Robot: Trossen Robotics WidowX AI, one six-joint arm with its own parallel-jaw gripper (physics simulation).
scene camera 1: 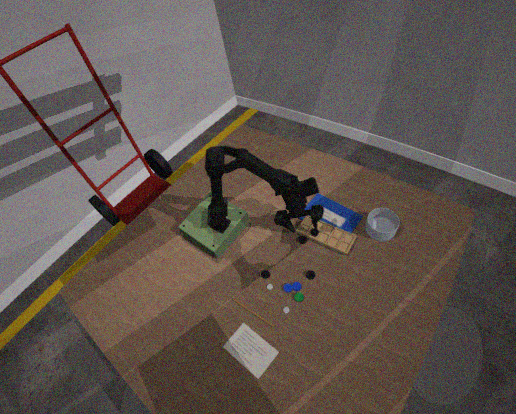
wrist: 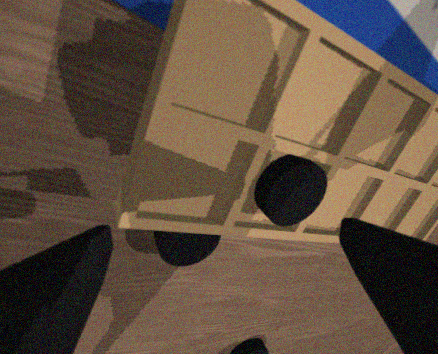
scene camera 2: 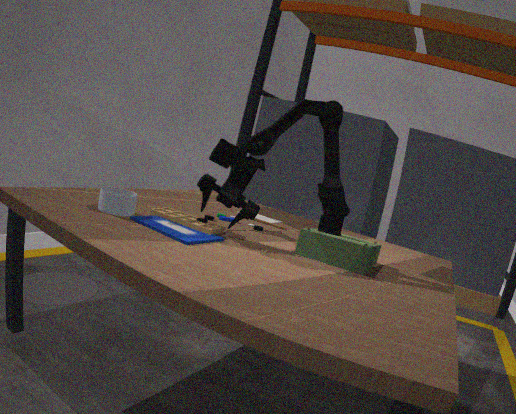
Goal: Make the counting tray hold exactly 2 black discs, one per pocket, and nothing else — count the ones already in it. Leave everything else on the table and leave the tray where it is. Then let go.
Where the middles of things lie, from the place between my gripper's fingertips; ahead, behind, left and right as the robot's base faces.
My hand is 70 mm short of the tan counting tray [scene camera 1: 335, 238], 30 mm to the right of it and 20 mm above it. The rest, counted from my hand: bowl [scene camera 2: 115, 201] 260 mm ahead, 160 mm to the left.
